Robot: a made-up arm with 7 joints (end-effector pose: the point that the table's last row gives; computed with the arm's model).
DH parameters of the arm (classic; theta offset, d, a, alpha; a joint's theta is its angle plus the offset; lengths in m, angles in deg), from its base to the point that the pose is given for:
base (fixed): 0 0 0 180
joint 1: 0 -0.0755 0.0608 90
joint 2: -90 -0.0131 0.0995 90
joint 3: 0 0.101 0.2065 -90
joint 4: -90 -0.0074 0.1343 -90
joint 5: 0 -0.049 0.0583 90
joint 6: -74.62 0 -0.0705 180
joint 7: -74.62 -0.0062 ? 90
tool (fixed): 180 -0.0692 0 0
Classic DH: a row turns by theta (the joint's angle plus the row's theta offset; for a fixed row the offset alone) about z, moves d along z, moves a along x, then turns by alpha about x.
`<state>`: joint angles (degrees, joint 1 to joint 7).
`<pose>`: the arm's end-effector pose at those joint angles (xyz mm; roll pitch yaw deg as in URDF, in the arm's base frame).
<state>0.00 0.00 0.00 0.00 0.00 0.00 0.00</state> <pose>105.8 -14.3 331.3 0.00 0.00 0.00</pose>
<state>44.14 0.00 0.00 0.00 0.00 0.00 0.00</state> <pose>66.0 -83.9 331.3 0.00 0.00 -44.14</pose>
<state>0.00 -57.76 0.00 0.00 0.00 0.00 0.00</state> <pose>-131.5 -14.3 250.0 0.00 -57.76 0.00</pose>
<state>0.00 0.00 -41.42 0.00 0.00 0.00 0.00</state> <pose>105.8 -117.4 291.4 41.42 0.00 0.00</pose>
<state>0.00 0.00 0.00 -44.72 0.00 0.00 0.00</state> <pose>98.9 -14.3 448.5 0.00 -44.72 0.00</pose>
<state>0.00 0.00 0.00 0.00 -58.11 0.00 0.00</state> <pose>-21.2 -255.2 331.3 0.00 0.00 -58.11</pose>
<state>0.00 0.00 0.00 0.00 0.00 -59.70 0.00</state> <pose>-60.9 -14.3 624.2 0.00 -59.70 0.00</pose>
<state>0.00 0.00 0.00 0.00 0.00 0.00 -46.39</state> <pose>-43.6 -14.3 121.1 0.00 46.39 0.00</pose>
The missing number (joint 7, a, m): -0.3199
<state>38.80 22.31 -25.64 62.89 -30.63 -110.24 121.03</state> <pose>-191.7 84.3 865.8 -171.33 -35.98 124.40</pose>
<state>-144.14 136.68 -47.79 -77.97 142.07 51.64 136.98</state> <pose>-388.7 304.8 246.0 97.89 -35.46 138.94</pose>
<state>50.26 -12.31 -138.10 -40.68 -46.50 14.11 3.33</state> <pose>98.4 -66.7 -71.9 164.58 33.16 -26.99</pose>
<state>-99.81 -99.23 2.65 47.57 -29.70 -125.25 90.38</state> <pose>-149.9 -397.5 -590.1 105.51 65.80 -175.43</pose>
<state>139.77 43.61 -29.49 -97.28 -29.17 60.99 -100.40</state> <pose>74.1 -214.1 70.2 123.12 38.16 -49.29</pose>
